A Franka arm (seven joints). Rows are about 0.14 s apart.
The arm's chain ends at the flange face. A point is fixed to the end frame.
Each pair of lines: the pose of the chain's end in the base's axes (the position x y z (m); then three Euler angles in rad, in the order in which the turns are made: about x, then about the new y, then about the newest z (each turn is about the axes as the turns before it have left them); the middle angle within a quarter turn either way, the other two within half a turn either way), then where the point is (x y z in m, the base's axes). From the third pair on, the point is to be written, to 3 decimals.
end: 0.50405, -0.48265, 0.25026, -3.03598, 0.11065, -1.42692
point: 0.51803 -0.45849 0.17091
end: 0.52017, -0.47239, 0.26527, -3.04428, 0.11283, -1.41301
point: 0.53454 -0.44896 0.18577
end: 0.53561, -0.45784, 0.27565, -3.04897, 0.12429, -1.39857
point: 0.551 -0.435 0.196
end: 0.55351, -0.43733, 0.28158, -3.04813, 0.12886, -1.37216
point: 0.570 -0.414 0.202
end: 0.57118, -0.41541, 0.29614, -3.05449, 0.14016, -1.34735
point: 0.589 -0.393 0.217
